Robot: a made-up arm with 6 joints.
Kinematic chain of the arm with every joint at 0, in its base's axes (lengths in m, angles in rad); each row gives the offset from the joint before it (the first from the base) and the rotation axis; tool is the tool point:
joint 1: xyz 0 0 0.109 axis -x
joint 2: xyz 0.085 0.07 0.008 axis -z
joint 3: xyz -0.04 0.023 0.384 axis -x
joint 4: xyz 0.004 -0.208 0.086 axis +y
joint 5: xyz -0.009 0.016 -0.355 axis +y
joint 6: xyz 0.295 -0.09 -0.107 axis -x
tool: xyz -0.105 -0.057 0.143
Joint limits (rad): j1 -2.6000..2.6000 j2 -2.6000..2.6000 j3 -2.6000..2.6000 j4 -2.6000..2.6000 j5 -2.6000..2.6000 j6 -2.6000..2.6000
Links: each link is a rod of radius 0.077 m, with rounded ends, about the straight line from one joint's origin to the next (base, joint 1, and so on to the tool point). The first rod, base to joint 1, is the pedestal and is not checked.
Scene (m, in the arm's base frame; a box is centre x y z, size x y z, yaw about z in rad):
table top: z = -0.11
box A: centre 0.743 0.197 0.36 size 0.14 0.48 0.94 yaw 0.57
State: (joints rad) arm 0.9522 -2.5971 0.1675 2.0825 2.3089 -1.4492
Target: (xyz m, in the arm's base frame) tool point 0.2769 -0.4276 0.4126
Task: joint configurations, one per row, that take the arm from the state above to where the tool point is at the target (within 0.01 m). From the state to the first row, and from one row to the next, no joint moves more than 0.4 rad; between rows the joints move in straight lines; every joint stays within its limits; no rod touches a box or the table.
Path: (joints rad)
1: 0.5917 -2.3406 0.0935 2.2101 2.3817 -1.5275
2: 0.2312 -2.0840 0.0194 2.3376 2.4544 -1.6059
3: -0.1293 -1.8275 -0.0546 2.4652 2.5272 -1.6842
4: -0.4899 -1.5710 -0.1287 2.5928 2.6000 -1.7625
5: -0.3327 -1.5548 -0.3279 2.3808 2.2215 -1.6795
6: -0.1756 -1.5386 -0.5272 2.1689 1.8430 -1.5965
7: -0.0184 -1.5224 -0.7264 1.9570 1.4646 -1.5135
8: 0.1387 -1.5061 -0.9257 1.7450 1.0861 -1.4304
9: 0.2959 -1.4899 -1.1250 1.5331 0.7076 -1.3474
10: 0.3562 -1.4680 -0.9998 1.3703 1.0960 -1.2794
11: 0.4165 -1.4461 -0.8746 1.2075 1.4844 -1.2113
12: 0.4768 -1.4243 -0.7493 1.0448 1.8728 -1.1433

